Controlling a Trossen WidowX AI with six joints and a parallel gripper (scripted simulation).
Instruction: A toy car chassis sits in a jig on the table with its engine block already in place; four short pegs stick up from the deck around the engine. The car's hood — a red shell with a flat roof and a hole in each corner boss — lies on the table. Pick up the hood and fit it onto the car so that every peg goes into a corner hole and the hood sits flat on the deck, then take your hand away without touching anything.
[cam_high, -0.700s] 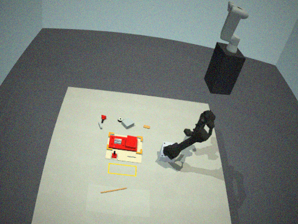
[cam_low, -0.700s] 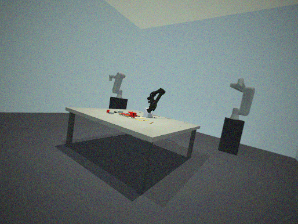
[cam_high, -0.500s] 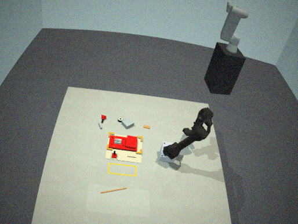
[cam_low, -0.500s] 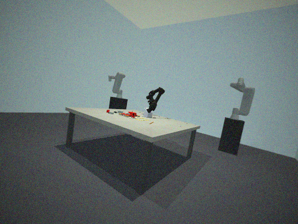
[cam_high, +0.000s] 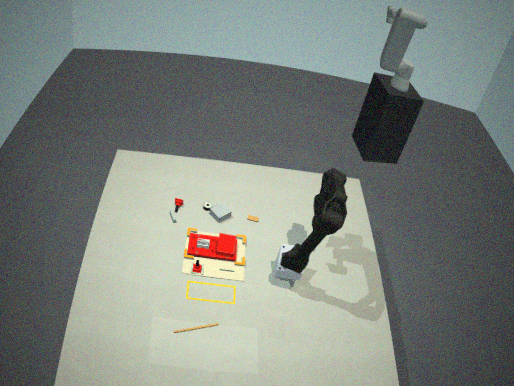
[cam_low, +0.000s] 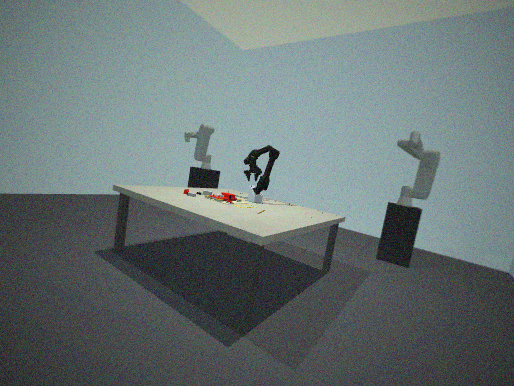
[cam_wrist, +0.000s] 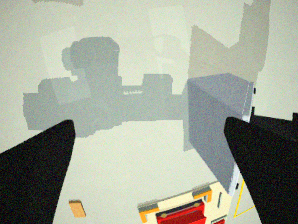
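Right now the red hood is 35 cm ahead of my gripper tip and 12 cm below it. Also, from my gripper tip: grey engine block (45 cm ahead, 1 cm to the right, 13 cm below); orange stick (49 cm ahead, 37 cm to the left, 15 cm below).
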